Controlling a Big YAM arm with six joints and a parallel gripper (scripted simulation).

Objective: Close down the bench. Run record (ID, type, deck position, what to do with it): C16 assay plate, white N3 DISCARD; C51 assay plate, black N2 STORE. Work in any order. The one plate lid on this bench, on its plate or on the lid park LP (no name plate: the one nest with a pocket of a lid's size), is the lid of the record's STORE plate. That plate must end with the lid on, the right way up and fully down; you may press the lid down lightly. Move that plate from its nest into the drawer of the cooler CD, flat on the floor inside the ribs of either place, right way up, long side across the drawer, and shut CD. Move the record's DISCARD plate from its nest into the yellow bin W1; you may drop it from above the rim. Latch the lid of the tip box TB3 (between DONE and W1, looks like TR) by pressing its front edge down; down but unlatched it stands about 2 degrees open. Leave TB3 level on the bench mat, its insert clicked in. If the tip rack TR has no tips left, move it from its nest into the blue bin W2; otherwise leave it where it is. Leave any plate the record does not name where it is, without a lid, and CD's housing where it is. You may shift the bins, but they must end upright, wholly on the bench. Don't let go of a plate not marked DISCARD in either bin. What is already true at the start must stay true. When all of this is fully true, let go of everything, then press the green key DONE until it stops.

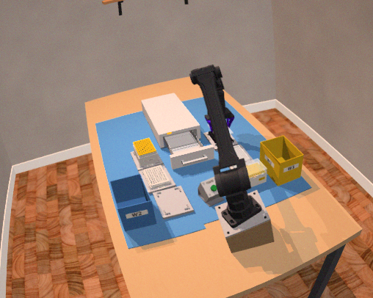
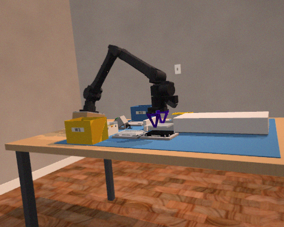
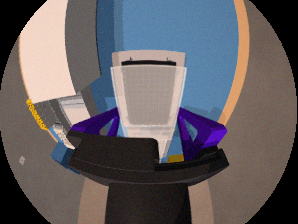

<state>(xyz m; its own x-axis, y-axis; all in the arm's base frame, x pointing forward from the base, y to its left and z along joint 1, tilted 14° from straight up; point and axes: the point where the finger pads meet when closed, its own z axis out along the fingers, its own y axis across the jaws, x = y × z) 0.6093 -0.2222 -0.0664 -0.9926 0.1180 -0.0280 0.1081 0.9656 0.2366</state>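
Now: hand 5 cm above the black plate. The rest, counted from my hand: cooler CD (18 cm to the left, 13 cm ahead, 3 cm below); then cooler drawer (19 cm to the left, 4 cm below); then plate lid (right at my hand).
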